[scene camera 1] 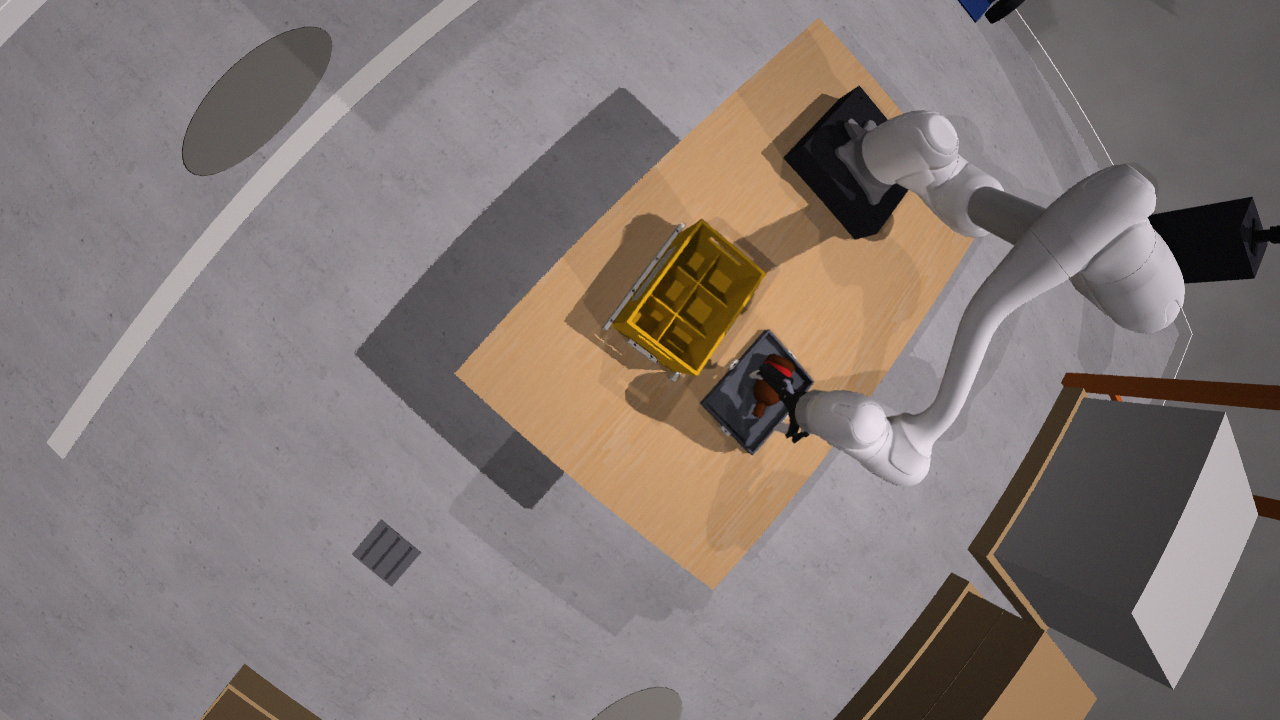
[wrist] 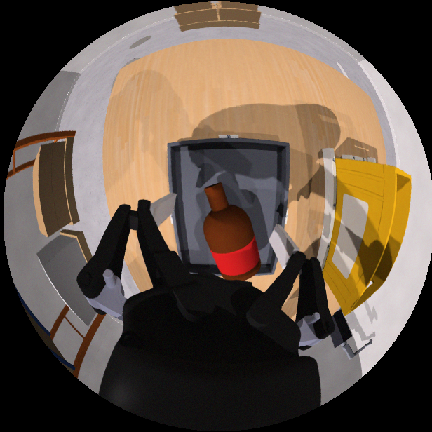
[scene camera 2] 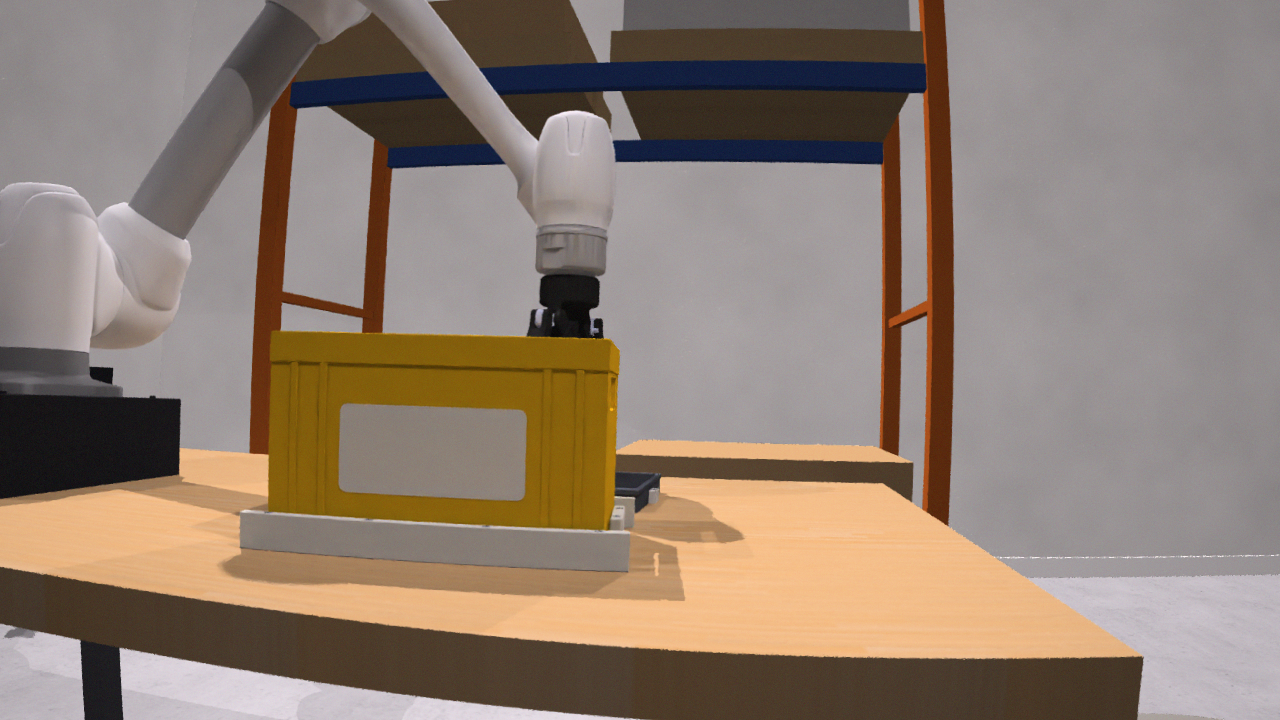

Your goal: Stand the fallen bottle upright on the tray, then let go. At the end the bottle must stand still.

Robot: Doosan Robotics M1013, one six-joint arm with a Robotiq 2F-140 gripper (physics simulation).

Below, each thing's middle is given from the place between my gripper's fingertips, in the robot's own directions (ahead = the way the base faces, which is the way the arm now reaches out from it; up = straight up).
I see the dark grey tray [scene camera 1: 731, 402] 50 mm below my hand, 10 mm to the right of it and 10 mm behind it. Round my hand: yellow divided crate [scene camera 1: 680, 313] 320 mm to the right, 20 mm above; then brown bottle [scene camera 1: 765, 396] 40 mm behind, 20 mm below, 10 mm to the right.
